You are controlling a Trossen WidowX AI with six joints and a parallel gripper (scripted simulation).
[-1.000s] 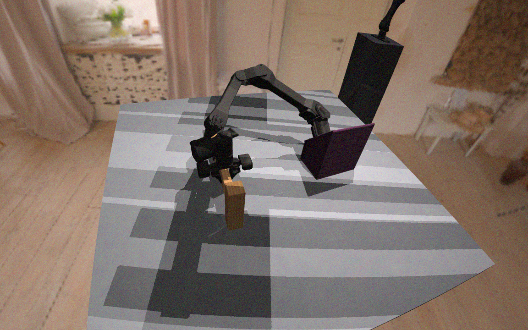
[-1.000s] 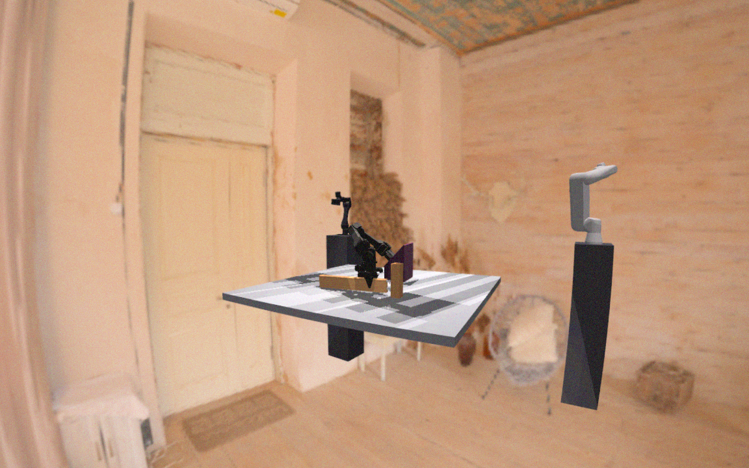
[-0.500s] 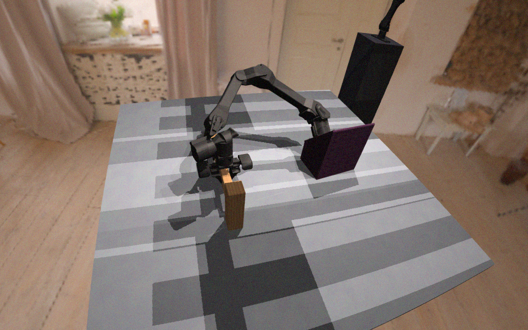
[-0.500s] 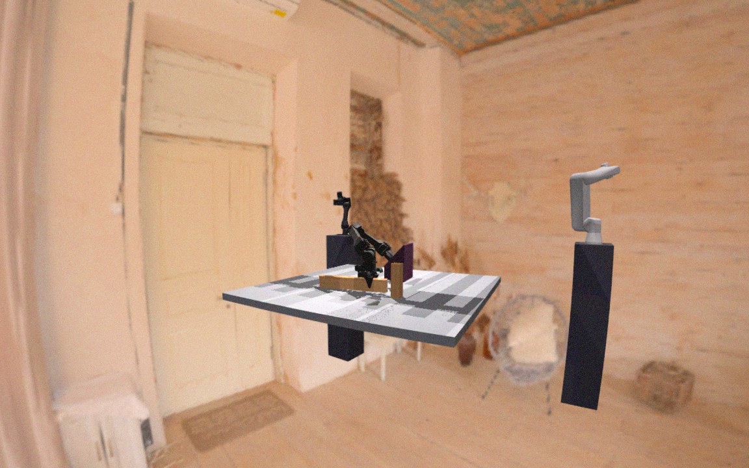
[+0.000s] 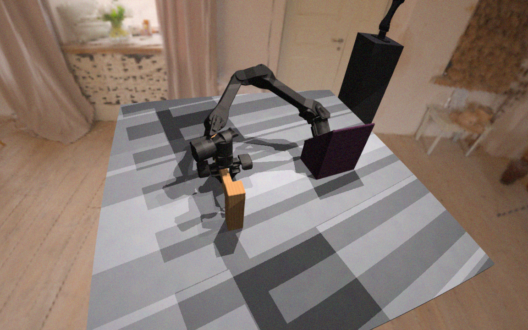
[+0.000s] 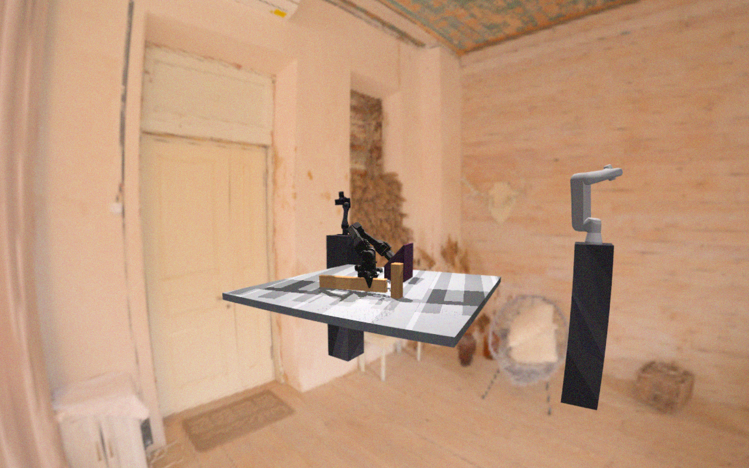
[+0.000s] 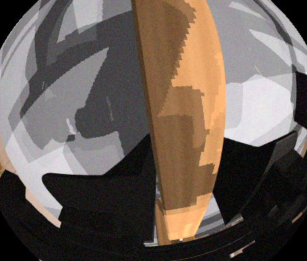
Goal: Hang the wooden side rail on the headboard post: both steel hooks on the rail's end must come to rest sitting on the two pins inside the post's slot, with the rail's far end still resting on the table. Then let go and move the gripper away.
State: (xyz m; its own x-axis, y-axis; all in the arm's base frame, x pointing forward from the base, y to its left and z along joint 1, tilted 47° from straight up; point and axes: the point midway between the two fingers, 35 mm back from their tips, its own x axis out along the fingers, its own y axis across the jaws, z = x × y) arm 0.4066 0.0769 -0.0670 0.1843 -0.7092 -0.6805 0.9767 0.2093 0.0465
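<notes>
The wooden headboard post lies 10 mm behind my gripper tip, 160 mm to the left of it and 50 mm above it.
</notes>
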